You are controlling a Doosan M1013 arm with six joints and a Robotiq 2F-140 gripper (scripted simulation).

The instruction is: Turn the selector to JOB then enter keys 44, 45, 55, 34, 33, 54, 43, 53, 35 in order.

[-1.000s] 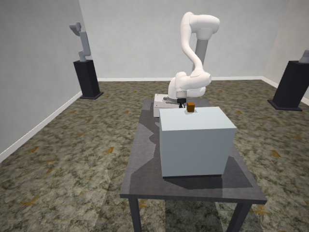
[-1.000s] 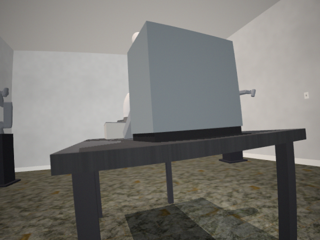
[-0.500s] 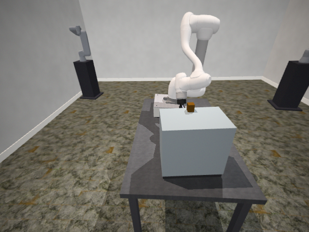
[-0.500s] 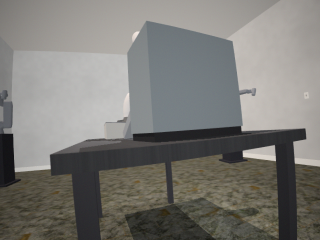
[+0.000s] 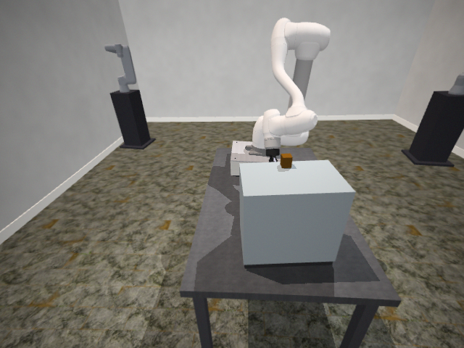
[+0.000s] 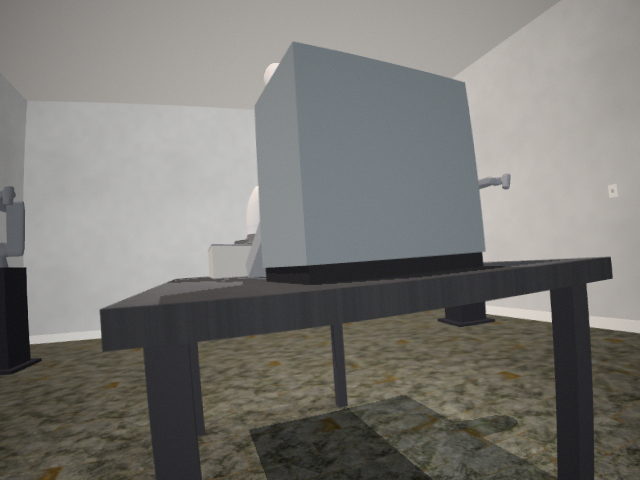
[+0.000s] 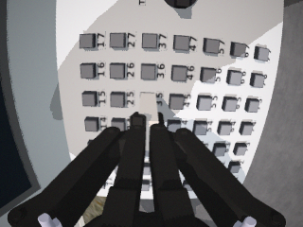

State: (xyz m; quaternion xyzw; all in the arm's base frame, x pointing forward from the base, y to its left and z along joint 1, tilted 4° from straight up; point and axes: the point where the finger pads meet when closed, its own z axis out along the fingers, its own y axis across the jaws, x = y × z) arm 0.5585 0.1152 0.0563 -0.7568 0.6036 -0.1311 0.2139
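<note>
Now: hand 40 mm past the key, 20 mm to the right of it and 70 mm above it. The rest, counted from my hand: black selector knob: 20 mm ahead, 130 mm to the right, 50 mm below; white keypad panel: 20 mm ahead, 10 mm to the right, 90 mm below.
</note>
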